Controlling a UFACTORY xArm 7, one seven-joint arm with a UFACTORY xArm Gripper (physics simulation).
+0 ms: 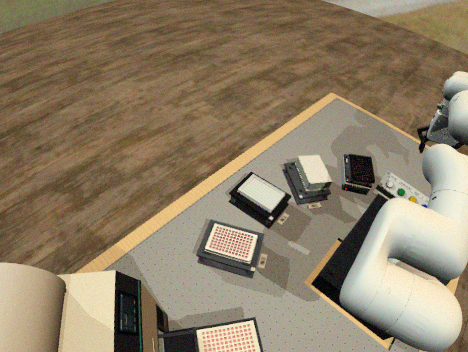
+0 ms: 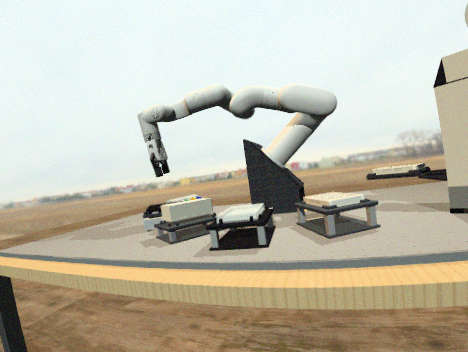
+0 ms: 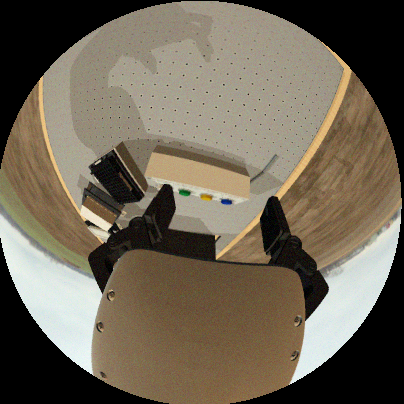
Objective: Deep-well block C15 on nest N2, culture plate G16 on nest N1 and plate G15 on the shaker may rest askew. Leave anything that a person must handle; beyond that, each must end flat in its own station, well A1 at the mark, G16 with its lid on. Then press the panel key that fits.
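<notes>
Deep-well block C15 (image 1: pixel 314 170) (image 2: pixel 187 209) (image 3: pixel 98 215) is a tall pale block on a dark raised nest; its exact seating is unclear. The pale plate (image 1: pixel 262 192) (image 2: pixel 242 213), apparently lidded G16, lies on the nest beside it; I cannot tell whether its lid is square. The black plate G15 (image 1: pixel 361 168) (image 3: pixel 115 175) is on the shaker, its seating unclear. The key panel (image 3: pixel 200 172) has a white key (image 1: pixel 390 184), a green key (image 1: pixel 401 192) (image 3: pixel 184 192), a yellow key (image 3: pixel 206 197) and a blue key (image 3: pixel 226 201). My gripper (image 1: pixel 424 140) (image 2: pixel 162 174) (image 3: pixel 219 201) is open, empty and above the panel side of the table.
Another raised nest holds a plate with red wells (image 1: pixel 231 242) (image 2: pixel 334 199). A further red-welled plate (image 1: pixel 229 337) (image 2: pixel 399 170) lies on a dark tray by the beige instrument (image 1: pixel 90 310) (image 2: pixel 452 140). The arm's dark base bracket (image 2: pixel 272 185) stands behind the nests. A cable (image 3: pixel 265 169) leaves the panel.
</notes>
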